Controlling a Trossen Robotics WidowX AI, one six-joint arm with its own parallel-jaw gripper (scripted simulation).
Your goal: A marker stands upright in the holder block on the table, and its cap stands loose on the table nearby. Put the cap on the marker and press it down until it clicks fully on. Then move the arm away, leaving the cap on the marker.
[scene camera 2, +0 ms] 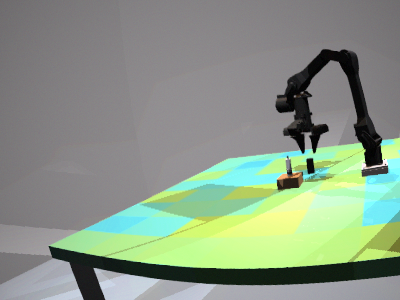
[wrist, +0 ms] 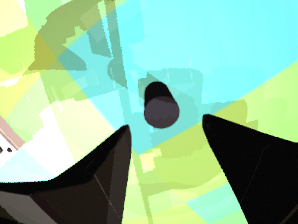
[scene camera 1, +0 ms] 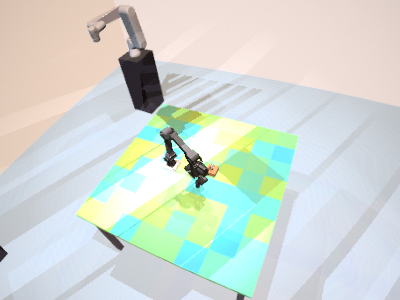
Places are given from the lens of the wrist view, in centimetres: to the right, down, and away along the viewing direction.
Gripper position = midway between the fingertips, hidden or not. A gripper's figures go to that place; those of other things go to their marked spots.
gripper (wrist: 166, 125): 1, 1, 9
marker cap (wrist: 161, 111): 1, 0, 11
